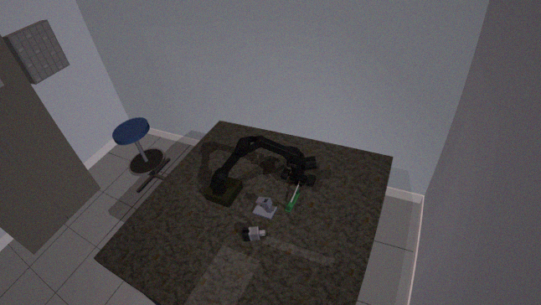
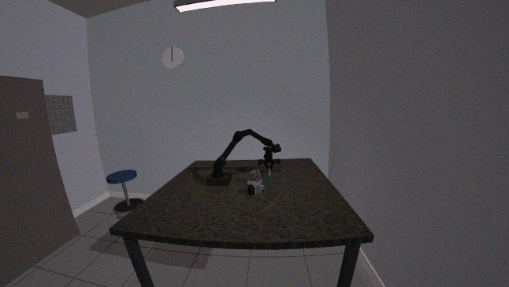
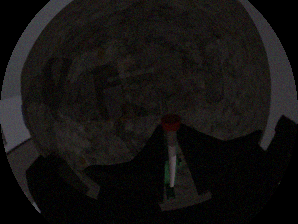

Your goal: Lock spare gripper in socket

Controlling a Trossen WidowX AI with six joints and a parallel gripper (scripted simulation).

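Right now the green bracket is 10 mm behind my gripper tip and 100 mm to the right of it. The rest, counted from my gripper tip: grey mount 120 mm behind, 200 mm to the right, 30 mm above; spare gripper 120 mm behind, 360 mm to the right, 10 mm above.
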